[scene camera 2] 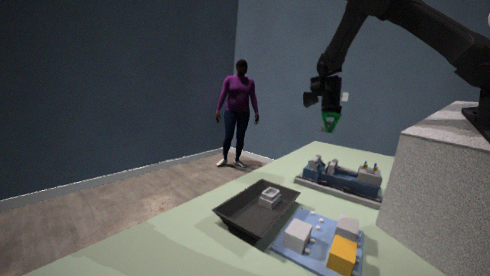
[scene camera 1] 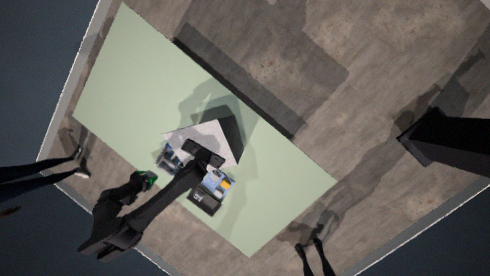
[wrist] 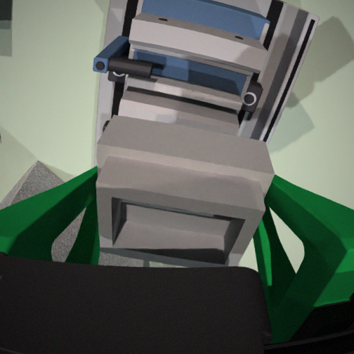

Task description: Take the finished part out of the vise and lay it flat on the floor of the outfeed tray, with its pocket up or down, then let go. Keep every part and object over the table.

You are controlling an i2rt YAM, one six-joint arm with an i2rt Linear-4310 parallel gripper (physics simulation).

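Places are measured from the arm's base along level axes (x ahead, y left, z up), in centimetres.
Pixels of known places: gripper, fingertip midpoint: (scene camera 2: 328,132) (scene camera 1: 153,174); arm's base, link origin: (scene camera 1: 204,153).
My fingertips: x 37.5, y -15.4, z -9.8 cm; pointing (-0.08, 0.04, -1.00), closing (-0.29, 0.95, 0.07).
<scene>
For each thing: its top centre in the pictures, then the offset to it from my fingertips. "spot": a spot on its surface instead.
- vise, top centre: (scene camera 2: 342,163) (scene camera 1: 169,159) dy -1.1, dx -6.8, dz -10.8 cm
- dark outfeed tray, surface spot: (scene camera 2: 240,212) (scene camera 1: 207,205) spot: dy +40.0, dx +8.2, dz -19.5 cm
- table with another grey pocketed part, top centre: (scene camera 2: 270,191) (scene camera 1: 197,197) dy +30.0, dx +5.5, dz -16.0 cm
- blue plate, top centre: (scene camera 2: 321,238) (scene camera 1: 217,183) dy +33.7, dx -11.4, dz -19.9 cm
- orange block, top centre: (scene camera 2: 344,247) (scene camera 1: 225,185) dy +37.7, dx -16.4, dz -16.3 cm
My gripper (scene camera 1: 147,179) (scene camera 2: 330,129) (wrist: 177,176) is shut on the finished part, a grey stepped block (wrist: 182,155) with a rectangular pocket that faces the wrist camera. The part is held between the green fingers, high above the table; scene camera 2 shows a small bit of it at the fingertips. The vise (scene camera 1: 170,160) (scene camera 2: 342,183) (wrist: 195,72), with blue body and grey jaws, stands apart from the part, lower down. The dark outfeed tray (scene camera 1: 208,205) (scene camera 2: 240,212) stands on the table with another grey pocketed part (scene camera 1: 198,197) (scene camera 2: 270,198) in it, pocket up.
A blue plate (scene camera 1: 210,181) (scene camera 2: 320,246) beside the tray carries grey blocks and an orange block (scene camera 1: 226,184) (scene camera 2: 342,255). A large speckled pedestal (scene camera 1: 192,131) (scene camera 2: 435,190) under the arm base rises beside the vise and plate. A person (scene camera 2: 239,95) stands beyond the table.
</scene>
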